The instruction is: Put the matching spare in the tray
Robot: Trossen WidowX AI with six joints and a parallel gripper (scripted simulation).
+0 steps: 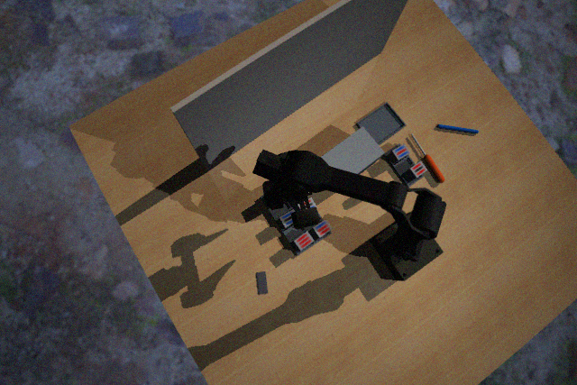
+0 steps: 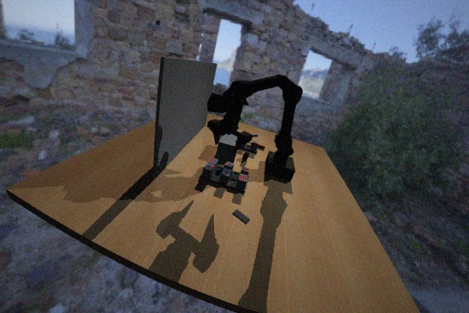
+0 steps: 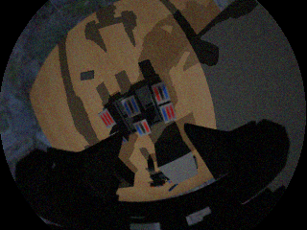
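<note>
The dark rack lies 130 mm below my gripper tip, 30 mm behind it and 10 mm to the left of it. Also, from my gripper tip: grey mounted unit (200 mm to the right, 90 mm below, 30 mm ahead); tall panel (270 mm ahead, 170 mm to the right, 90 mm above); hex key (180 mm to the left, 160 mm behind, 140 mm below).
</note>
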